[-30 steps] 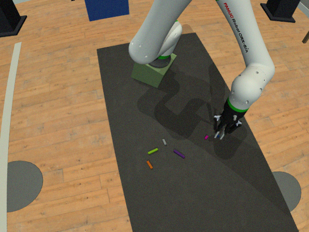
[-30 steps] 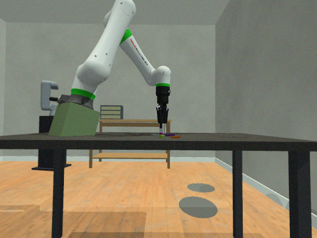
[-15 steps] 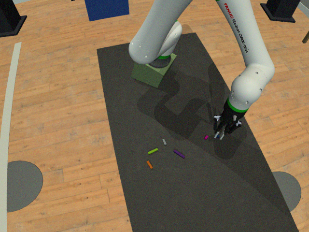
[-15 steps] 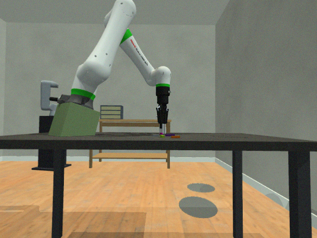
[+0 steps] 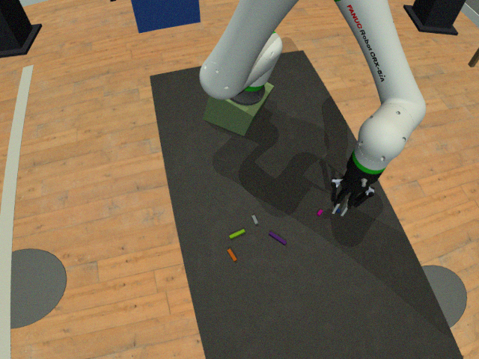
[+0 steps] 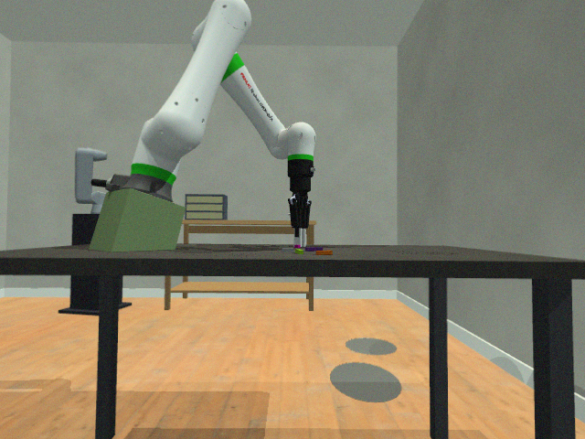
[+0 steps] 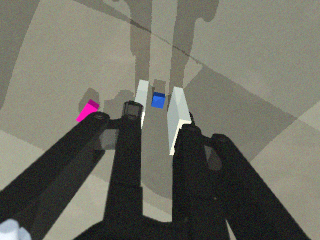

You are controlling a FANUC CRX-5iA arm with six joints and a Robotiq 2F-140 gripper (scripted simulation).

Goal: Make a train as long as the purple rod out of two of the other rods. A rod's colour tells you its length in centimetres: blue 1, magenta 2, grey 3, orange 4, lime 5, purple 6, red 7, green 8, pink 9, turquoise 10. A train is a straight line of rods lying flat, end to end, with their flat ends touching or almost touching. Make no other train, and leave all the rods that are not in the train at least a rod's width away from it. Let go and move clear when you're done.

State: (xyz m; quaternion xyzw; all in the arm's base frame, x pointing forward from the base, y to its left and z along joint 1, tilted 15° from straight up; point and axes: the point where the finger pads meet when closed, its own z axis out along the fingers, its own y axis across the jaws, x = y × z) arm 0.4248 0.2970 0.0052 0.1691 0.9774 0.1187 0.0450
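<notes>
Right now the blue rod is 30 mm below my hand. Also, from my hand: magenta rod 60 mm to the right, 30 mm below; then grey rod 270 mm to the right, 30 mm below, 20 mm ahead; then purple rod 210 mm to the right, 80 mm ahead, 30 mm below.
</notes>
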